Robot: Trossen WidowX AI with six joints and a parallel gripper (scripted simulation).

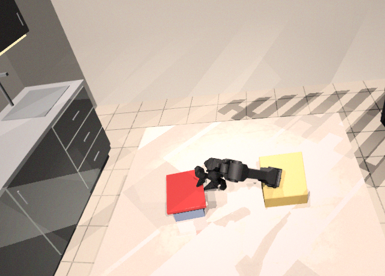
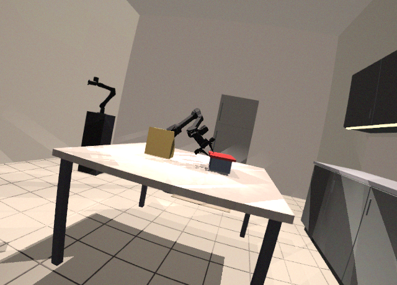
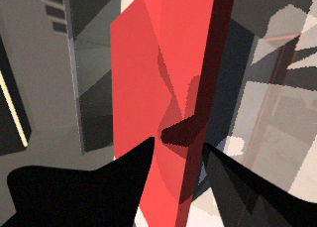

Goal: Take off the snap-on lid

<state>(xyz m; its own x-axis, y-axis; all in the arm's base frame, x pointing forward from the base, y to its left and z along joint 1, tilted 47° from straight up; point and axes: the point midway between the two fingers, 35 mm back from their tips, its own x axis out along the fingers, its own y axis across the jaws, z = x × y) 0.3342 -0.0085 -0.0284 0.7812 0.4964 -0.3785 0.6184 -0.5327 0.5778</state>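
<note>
The red lid is 80 mm ahead of my gripper tip. From my gripper tip the other things lie so: storage box (80 mm ahead, 50 mm below).
</note>
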